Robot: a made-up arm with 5 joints.
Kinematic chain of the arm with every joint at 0, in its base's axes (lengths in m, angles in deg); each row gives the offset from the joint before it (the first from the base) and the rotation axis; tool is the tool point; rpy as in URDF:
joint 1: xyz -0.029 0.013 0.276 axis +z
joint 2: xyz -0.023 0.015 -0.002 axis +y
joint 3: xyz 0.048 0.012 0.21 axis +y
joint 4: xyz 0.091 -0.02 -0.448 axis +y
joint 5: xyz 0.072 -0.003 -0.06 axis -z
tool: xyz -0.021 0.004 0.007 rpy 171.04 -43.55 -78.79
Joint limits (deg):
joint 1: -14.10..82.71
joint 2: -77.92..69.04
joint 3: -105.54..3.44
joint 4: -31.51..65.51
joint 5: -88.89..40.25
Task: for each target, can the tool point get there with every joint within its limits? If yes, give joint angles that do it. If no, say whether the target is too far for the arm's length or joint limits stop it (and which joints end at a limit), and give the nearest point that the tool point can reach.
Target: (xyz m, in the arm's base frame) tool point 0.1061 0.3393 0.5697
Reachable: yes | joints 68.03 -51.34 -37.87 8.85 -30.41
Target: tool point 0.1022 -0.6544 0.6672
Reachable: no: joint limits stop it (at a limit: joint 1, joint 2, joint 3, joint 4, joint 5) | nearest point -0.0658 -0.4077 0.8113 | short by 0.331 m
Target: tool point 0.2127 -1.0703 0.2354
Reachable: no: too far | nearest point -0.0497 -0.2820 0.0768 | short by 0.846 m
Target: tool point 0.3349 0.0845 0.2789
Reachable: yes | joints 8.34 -36.64 -14.39 -6.60 30.11
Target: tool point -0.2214 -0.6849 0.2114
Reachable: no: joint limits stop it (at a limit: joint 2, joint 3, joint 4, joint 5) | nearest point -0.1076 -0.2721 0.0768 | short by 0.449 m
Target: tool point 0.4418 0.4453 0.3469
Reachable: yes | joints 42.28 27.79 -95.19 22.91 -13.13
